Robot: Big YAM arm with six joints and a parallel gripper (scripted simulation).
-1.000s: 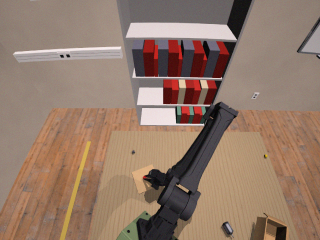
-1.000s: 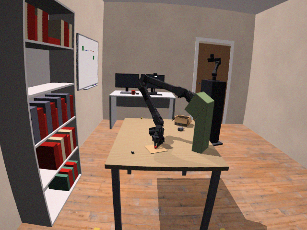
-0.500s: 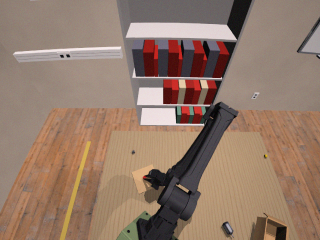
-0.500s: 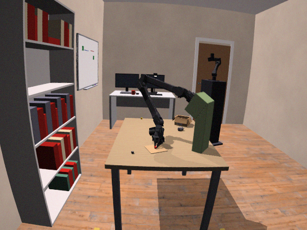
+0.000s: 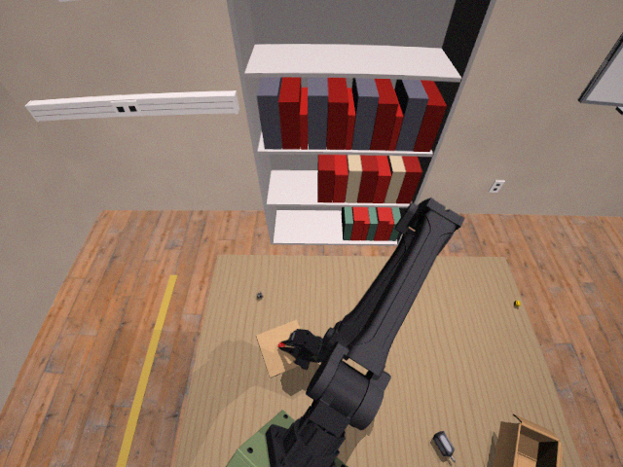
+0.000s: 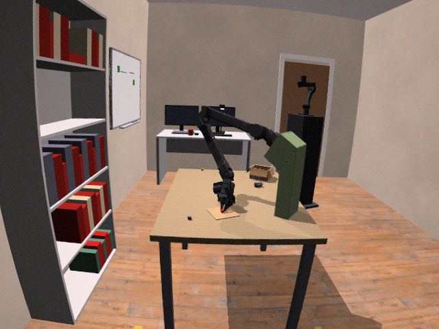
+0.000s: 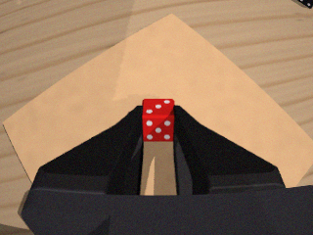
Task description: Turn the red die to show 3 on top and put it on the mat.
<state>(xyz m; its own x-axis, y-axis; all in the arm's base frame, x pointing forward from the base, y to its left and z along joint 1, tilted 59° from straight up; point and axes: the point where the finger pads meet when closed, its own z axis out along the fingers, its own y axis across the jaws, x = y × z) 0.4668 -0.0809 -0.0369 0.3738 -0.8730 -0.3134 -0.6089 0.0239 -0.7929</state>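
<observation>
Right now the red die is right at my hand. Also, from my hand: tan square mat (20 mm below); then dark object (420 mm behind, 330 mm to the right); then black die (200 mm ahead, 30 mm to the left, 10 mm below).
</observation>
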